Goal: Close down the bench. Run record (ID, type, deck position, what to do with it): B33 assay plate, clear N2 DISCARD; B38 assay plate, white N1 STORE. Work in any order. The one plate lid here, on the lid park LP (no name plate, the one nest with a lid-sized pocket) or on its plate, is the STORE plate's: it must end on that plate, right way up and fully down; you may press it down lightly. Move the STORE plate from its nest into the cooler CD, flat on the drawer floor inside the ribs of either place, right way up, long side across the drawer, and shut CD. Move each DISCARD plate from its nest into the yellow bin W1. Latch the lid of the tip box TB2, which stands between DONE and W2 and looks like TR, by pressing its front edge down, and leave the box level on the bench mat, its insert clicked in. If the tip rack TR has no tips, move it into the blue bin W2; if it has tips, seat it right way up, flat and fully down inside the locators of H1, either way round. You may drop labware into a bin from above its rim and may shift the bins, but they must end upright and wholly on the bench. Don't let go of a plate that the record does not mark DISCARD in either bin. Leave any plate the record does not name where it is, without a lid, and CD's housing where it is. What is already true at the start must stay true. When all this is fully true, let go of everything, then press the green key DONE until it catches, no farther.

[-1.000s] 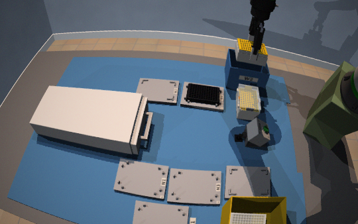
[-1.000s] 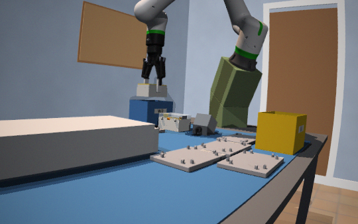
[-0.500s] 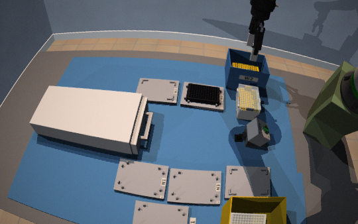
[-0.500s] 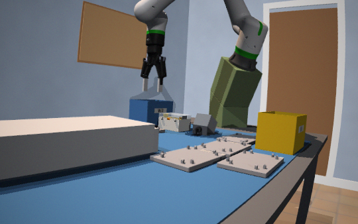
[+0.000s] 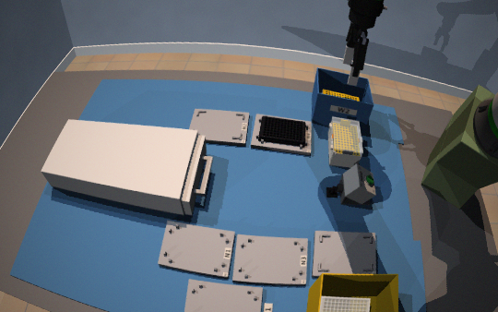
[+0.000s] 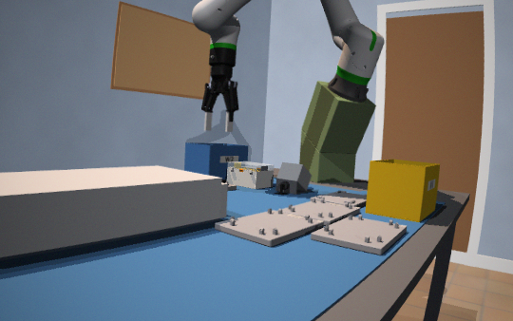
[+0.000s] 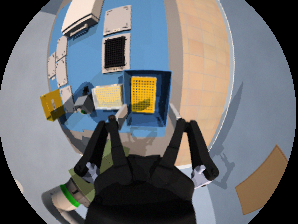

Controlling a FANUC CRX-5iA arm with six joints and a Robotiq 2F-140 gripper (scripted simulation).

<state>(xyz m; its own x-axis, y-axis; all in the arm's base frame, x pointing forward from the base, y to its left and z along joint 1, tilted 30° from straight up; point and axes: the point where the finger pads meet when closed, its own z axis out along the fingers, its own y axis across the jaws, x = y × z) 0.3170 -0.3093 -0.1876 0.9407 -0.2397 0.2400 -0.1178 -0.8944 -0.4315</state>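
Now: the green key DONE 31 cm to the left of my hand, 12 cm below it and 1 cm behind it. The rest, counted from my hand: blue bin W2 (15 cm below); then tip box TB2 (16 cm to the left, 15 cm below, 2 cm ahead); then tip rack TR (14 cm below, 1 cm to the left).
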